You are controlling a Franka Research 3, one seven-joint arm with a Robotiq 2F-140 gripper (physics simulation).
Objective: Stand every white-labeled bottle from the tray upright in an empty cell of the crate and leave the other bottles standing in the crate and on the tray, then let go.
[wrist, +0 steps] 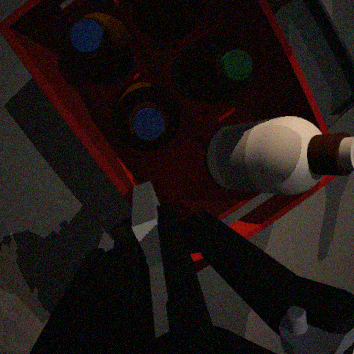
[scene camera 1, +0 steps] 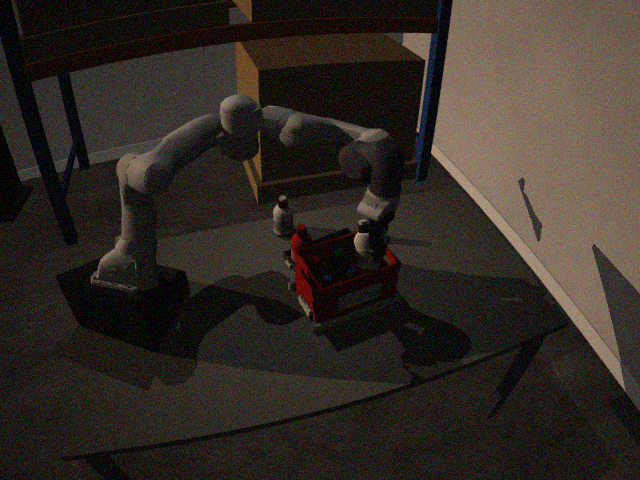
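A white bottle with a brown neck (scene camera 1: 362, 242) (wrist: 280, 155) is in an end cell of the red crate (scene camera 1: 361, 281) (wrist: 296, 60), rising well above the rim; it seems to lean slightly. Another white bottle (scene camera 1: 282, 219) stands upright behind the crate's left end; whether it is on the tray is unclear. A red bottle (scene camera 1: 300, 241) stands beside the crate. Blue-capped bottles (wrist: 86, 35) (wrist: 148, 124) and a green-capped bottle (wrist: 237, 64) stand low in crate cells. The gripper (scene camera 1: 381, 248) (wrist: 158, 210) is shut and empty, close beside the leaning white bottle, over the crate's end.
The dark tray (wrist: 320, 62) lies along the crate's far side, mostly hidden in the scene view. The crate rests on the grey table (scene camera 1: 248, 397). A shelf rack with blue posts (scene camera 1: 433, 98) and a large brown box (scene camera 1: 336, 51) stand behind; a wall (scene camera 1: 542, 103) is at the right.
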